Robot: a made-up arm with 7 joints. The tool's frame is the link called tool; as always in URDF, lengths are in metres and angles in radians. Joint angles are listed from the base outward.
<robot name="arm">
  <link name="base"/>
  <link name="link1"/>
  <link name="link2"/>
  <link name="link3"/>
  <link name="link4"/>
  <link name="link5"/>
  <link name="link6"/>
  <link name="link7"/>
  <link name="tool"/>
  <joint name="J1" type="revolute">
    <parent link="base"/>
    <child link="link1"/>
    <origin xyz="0.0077 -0.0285 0.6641" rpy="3.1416 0 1.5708"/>
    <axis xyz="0 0 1"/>
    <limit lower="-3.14" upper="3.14"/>
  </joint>
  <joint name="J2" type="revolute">
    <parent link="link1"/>
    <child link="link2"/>
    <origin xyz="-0.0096 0.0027 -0.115" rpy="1.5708 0 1.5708"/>
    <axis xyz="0 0 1"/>
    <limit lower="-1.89" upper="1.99"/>
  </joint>
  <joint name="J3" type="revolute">
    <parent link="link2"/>
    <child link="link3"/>
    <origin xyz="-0.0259 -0.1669 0.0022" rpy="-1.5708 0 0"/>
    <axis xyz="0 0 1"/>
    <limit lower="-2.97" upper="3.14"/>
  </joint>
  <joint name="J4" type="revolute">
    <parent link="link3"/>
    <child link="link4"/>
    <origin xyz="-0.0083 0.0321 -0.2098" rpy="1.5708 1.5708 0"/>
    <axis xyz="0 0 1"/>
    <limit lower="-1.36" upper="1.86"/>
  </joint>
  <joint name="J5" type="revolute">
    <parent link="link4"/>
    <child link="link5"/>
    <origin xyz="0.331 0.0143 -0.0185" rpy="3.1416 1.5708 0"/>
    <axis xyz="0 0 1"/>
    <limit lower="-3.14" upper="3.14"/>
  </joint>
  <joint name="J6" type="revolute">
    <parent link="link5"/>
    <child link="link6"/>
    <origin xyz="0.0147 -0.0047 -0.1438" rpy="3.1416 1.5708 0"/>
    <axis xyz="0 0 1"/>
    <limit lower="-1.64" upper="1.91"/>
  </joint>
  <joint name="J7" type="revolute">
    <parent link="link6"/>
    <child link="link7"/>
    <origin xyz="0.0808 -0.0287 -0.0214" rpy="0 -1.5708 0"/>
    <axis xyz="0 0 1"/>
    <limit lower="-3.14" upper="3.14"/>
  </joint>
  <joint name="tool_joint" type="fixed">
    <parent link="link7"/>
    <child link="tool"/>
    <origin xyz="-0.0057 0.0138 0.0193" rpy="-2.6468 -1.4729 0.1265"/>
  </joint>
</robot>
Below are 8 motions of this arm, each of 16 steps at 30 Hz.
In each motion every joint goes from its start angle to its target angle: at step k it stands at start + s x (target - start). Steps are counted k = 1, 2, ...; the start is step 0. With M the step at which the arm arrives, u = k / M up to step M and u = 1 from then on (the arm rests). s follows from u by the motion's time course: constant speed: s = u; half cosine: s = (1 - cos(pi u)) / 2; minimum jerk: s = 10 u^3 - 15 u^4 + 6 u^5.
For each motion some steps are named. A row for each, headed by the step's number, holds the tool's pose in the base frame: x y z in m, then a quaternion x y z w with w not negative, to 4 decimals.
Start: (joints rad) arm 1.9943 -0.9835 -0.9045 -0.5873 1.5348 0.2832 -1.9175
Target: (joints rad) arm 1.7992 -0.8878 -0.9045 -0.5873 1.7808 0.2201 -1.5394
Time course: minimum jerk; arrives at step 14
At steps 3, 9, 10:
3: 0.0603 0.8022 1.0876 -0.5812 0.5653 -0.1760 0.5583
9: -0.0543 0.7802 1.1364 -0.4866 0.4590 -0.2605 0.6962
10: -0.0709 0.7754 1.1435 -0.4688 0.4429 -0.2706 0.7147

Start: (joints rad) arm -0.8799 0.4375 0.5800 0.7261 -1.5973 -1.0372 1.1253
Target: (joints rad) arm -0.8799 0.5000 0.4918 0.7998 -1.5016 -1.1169 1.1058
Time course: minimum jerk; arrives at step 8
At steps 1, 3, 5, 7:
1: 0.5518 0.1604 1.3141 0.1172 0.6420 0.6487 0.3915
3: 0.5588 0.1725 1.2957 0.1237 0.6518 0.6391 0.3891
5: 0.5693 0.1932 1.2632 0.1336 0.6687 0.6218 0.3851
7: 0.5744 0.2048 1.2441 0.1383 0.6784 0.6116 0.3829

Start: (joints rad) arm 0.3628 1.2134 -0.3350 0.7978 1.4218 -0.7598 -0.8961
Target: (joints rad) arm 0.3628 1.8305 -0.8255 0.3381 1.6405 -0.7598 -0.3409
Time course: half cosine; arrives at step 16
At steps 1, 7, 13, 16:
1: 0.7981 -0.2220 0.7590 0.2102 -0.8762 -0.4258 0.0817
7: 0.8240 -0.2050 0.6607 0.2275 -0.8897 -0.3940 0.0375
13: 0.8154 -0.2220 0.5150 -0.1810 0.9193 0.3487 0.0227
16: 0.8083 -0.2285 0.4883 -0.1663 0.9254 0.3392 0.0295

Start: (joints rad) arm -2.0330 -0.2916 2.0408 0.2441 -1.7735 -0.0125 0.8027
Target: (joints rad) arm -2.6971 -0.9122 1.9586 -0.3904 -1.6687 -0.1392 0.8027
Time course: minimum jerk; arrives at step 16
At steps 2, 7, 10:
2: 0.3224 -0.3315 1.5740 -0.3655 0.3715 0.7591 0.3900
7: 0.3961 -0.4227 1.5102 -0.3660 0.2347 0.8116 0.3902
10: 0.5014 -0.4758 1.4071 -0.3245 0.1213 0.8534 0.3894

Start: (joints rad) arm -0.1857 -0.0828 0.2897 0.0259 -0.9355 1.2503 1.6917
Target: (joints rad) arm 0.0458 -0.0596 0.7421 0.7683 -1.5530 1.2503 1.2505
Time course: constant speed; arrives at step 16
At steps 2, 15, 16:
2: 0.0442 -0.1086 1.6744 -0.3118 0.8774 -0.2028 0.3029
15: 0.2251 -0.2971 1.5181 -0.2689 0.9307 0.2266 0.1010
16: 0.2270 -0.3166 1.5004 -0.2595 0.9237 0.2646 0.0969

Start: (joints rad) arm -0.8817 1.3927 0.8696 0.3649 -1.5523 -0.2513 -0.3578
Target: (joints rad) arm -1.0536 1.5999 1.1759 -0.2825 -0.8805 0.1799 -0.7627
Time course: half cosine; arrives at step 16
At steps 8, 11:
8: 0.5981 0.6650 0.9060 0.2797 -0.5933 -0.6922 0.3010
11: 0.4903 0.7489 0.9033 0.3442 -0.6316 -0.5931 0.3618

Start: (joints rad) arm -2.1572 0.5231 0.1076 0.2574 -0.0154 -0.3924 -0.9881
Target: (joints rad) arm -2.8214 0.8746 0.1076 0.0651 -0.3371 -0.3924 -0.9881
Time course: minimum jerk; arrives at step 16
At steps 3, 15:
3: -0.2139 0.4504 1.5082 0.6244 0.1332 -0.6159 0.4617
15: -0.6092 0.2790 1.3715 0.4471 0.2963 -0.3910 0.7479

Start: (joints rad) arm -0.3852 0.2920 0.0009 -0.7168 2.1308 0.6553 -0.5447
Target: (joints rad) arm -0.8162 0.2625 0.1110 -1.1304 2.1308 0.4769 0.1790
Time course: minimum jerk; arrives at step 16
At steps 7, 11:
7: -0.1864 -0.1969 1.5749 0.4140 0.4499 0.2474 0.7516
11: -0.2349 -0.2611 1.5065 0.4928 0.4492 0.2448 0.7039

